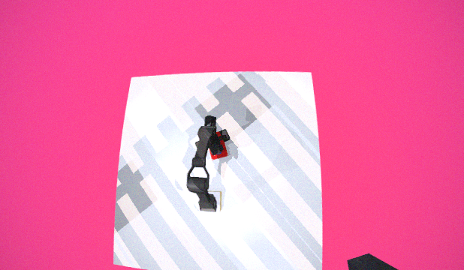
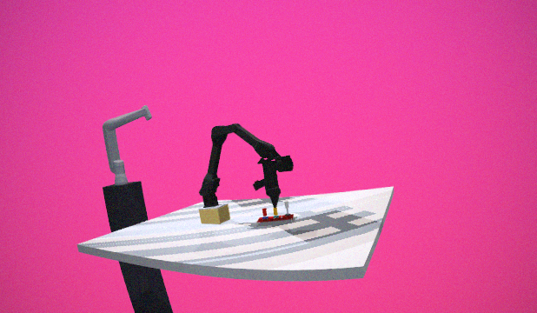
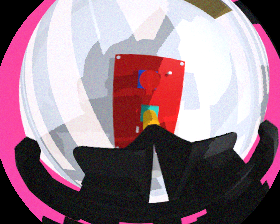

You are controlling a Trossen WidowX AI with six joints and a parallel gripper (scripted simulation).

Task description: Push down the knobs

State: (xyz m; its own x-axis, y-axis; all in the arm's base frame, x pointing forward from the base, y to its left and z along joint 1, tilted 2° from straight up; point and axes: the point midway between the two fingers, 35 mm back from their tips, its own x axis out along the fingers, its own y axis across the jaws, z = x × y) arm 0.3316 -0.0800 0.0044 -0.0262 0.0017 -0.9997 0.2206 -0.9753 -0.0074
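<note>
The yellow knob lies 20 mm below my gripper tip.
</note>
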